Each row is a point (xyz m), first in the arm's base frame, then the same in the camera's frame.
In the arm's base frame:
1: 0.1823 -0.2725 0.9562
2: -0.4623 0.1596 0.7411
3: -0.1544 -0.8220 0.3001
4: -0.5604 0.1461 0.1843
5: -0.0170 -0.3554 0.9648
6: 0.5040 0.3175 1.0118
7: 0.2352 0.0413 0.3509
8: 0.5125 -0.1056 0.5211
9: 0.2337 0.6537 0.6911
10: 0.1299 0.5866 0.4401
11: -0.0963 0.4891 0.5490
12: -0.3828 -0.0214 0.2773
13: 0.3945 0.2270 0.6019
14: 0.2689 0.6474 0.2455
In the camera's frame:
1: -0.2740 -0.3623 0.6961
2: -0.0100 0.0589 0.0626
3: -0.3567 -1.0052 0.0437
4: 0.3015 -0.2511 -0.2933
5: -0.3964 -0.3346 0.5203
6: 0.2104 -0.0522 1.0480
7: 0.3482 -0.5378 0.4731
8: 0.2141 -0.6448 0.7861
9: 0.5780 0.0900 0.6825
10: 0.6572 -0.0678 0.4655
11: 0.4537 0.0218 0.3136
12: 0.1725 -0.3798 -0.1061
13: 0.3707 -0.3207 0.7474
14: 0.8630 -0.2002 0.4972

